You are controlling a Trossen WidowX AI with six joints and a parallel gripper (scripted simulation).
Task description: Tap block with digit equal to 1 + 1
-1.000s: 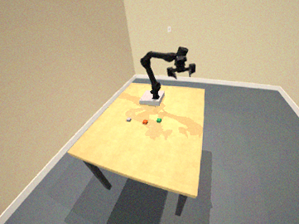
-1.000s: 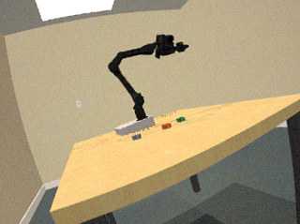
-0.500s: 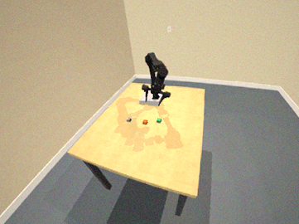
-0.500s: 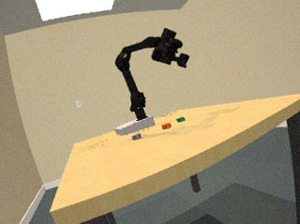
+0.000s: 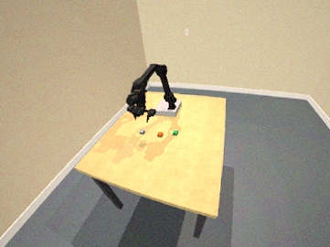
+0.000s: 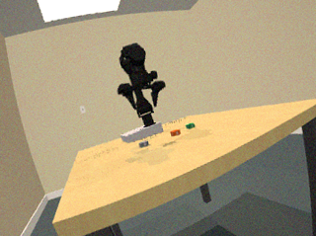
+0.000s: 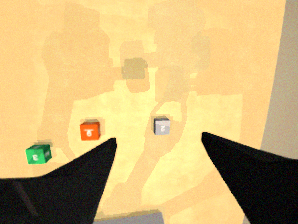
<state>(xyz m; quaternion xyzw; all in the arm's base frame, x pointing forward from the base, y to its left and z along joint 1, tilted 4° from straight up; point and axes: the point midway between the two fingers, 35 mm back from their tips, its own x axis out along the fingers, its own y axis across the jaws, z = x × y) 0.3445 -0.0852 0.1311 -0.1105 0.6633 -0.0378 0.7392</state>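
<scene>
The grey block is 13 cm below my gripper tip, 4 cm to the right of it and 3 cm behind it. Also, from my gripper tip: orange block (13 cm below, 11 cm to the left, 4 cm behind); then green block (21 cm to the left, 13 cm below, 9 cm behind).
</scene>
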